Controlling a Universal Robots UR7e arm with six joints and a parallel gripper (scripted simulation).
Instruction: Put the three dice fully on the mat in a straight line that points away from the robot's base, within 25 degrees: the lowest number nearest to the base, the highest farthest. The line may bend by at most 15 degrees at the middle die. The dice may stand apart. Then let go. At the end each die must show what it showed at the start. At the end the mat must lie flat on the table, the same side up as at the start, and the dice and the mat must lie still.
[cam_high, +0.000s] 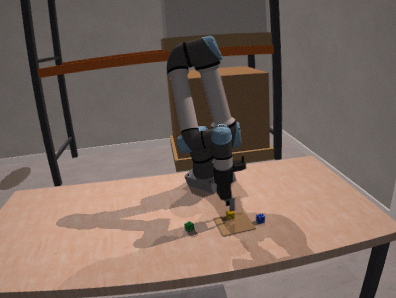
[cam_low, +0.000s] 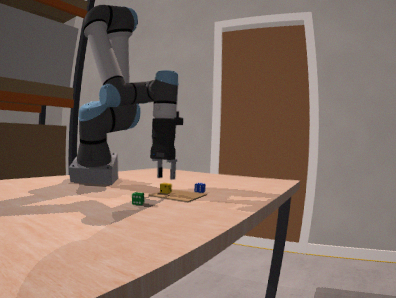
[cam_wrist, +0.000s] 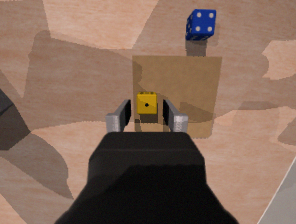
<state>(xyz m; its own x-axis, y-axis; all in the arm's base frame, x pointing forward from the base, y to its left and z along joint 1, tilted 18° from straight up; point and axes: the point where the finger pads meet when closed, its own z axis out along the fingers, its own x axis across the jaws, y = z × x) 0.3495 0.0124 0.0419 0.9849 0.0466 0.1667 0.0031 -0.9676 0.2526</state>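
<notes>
Right now the yellow die is 5 cm below my hand. From my hand the other things lie so: tan mat 7 cm below, 5 cm ahead; then green die 18 cm to the right, 5 cm below, 2 cm ahead; then blue die 11 cm to the left, 7 cm ahead, 5 cm below.
</notes>
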